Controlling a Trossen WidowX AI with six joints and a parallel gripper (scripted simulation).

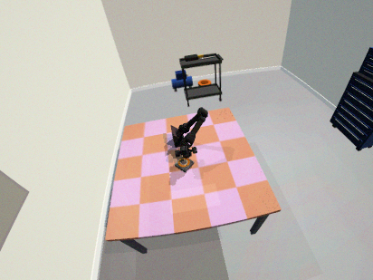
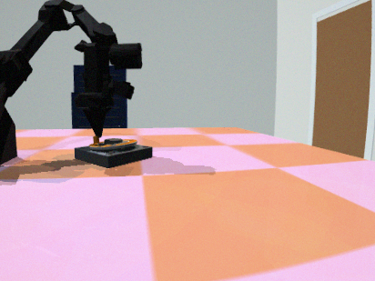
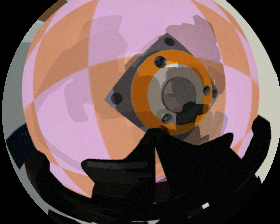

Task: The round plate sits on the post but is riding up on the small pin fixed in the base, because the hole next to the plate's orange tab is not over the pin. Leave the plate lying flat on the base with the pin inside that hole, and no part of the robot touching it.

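My gripper tip is now 4 cm to the left of the square base, 3 cm short of it and 2 cm above it.
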